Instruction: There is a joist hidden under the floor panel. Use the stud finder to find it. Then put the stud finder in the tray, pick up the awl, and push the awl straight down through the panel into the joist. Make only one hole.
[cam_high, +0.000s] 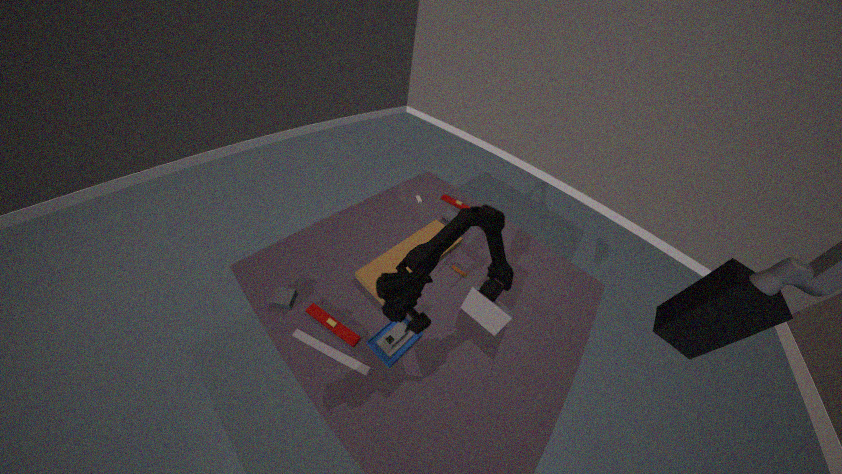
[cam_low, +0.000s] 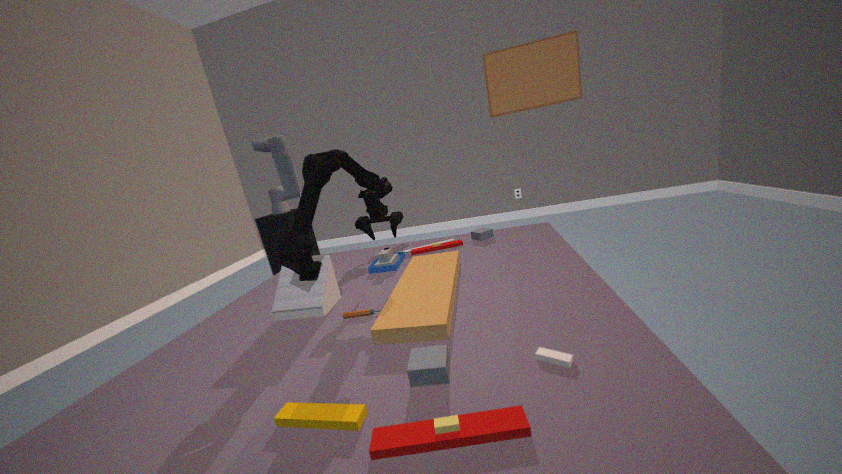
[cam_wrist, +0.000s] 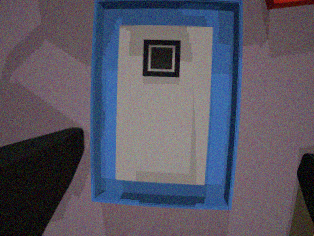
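My gripper tip is 410 mm to the left of the awl, 110 mm above it and 70 mm short of it. From my gripper tip the other things lie so: stud finder (70 mm below, 30 mm to the left, 20 mm behind); white ruler (210 mm to the left, 120 mm below, 90 mm ahead); blue tray (100 mm below, 20 mm behind, 10 mm to the left).
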